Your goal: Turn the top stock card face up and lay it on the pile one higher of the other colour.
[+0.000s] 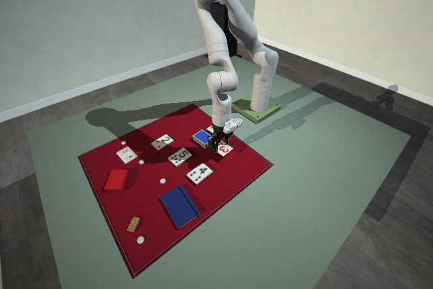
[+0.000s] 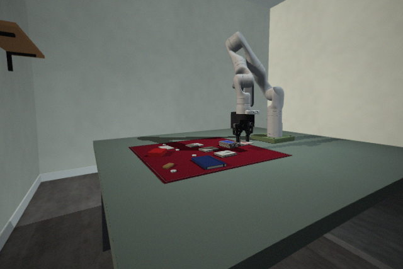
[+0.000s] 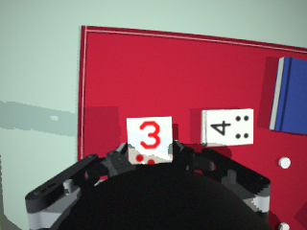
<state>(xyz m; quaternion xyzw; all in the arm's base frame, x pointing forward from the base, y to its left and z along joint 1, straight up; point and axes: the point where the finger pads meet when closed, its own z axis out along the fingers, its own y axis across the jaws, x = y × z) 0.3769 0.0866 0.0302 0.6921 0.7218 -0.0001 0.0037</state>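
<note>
Right now the red mat is 180 mm ahead of my hand, 110 mm to the right of it and 70 mm below it. Also, from my hand: red box: 410 mm ahead, 170 mm to the right, 40 mm below.
</note>
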